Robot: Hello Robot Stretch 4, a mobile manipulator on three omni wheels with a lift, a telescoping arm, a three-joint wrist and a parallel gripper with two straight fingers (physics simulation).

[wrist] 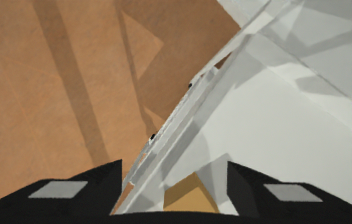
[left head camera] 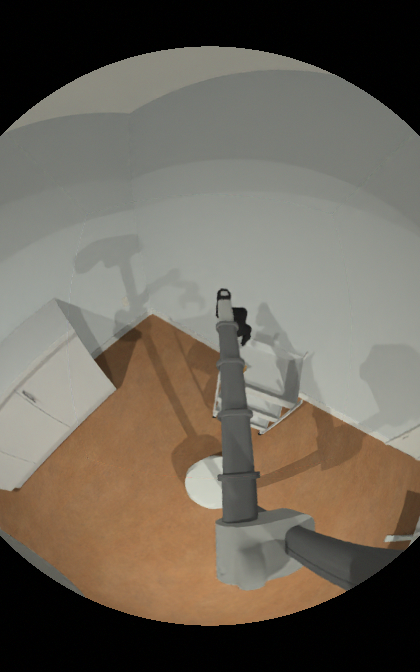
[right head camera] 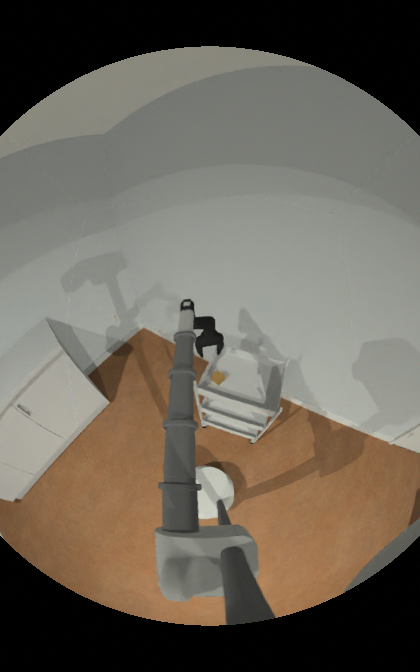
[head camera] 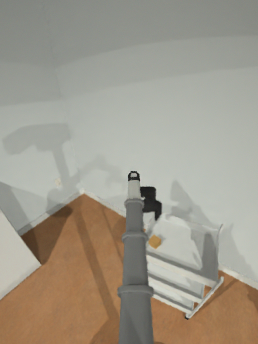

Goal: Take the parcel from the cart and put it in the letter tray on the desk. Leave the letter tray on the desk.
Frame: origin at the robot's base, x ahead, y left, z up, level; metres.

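Seen in the pictures: gripper, between the fingertips: (wrist: 174,176) (head camera: 148,220).
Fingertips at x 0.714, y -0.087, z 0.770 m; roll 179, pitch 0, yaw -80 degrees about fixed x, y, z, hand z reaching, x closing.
A point is followed by its place in that frame.
The parcel, a small orange-brown box (head camera: 155,242) {x 0.619, y -0.124, z 0.685 m} (right head camera: 218,377) (wrist: 190,197) {x 0.662, y -0.116, z 0.685 m}, sits on the top shelf of the white cart (head camera: 182,272) {x 0.449, y -0.247, z 0.670 m} (right head camera: 235,398) near its left edge. In the left head view the telescoping arm hides most of the parcel. My gripper (right head camera: 210,354) (wrist: 174,176) {x 0.714, y -0.087, z 0.770 m} is open and empty, above the cart's far left corner. In the wrist view the parcel shows low between the two spread fingers, below them and partly hidden by the gripper's body. The desk and the letter tray cannot be made out in these views.
The cart stands close to the back wall. A white cabinet (left head camera: 45,400) (right head camera: 40,420) stands at the left. The robot's round white base (left head camera: 205,482) (right head camera: 215,492) is below the arm (left head camera: 235,440) (right head camera: 180,450). Part of a white object (left head camera: 397,538) shows at the right in the left head view.
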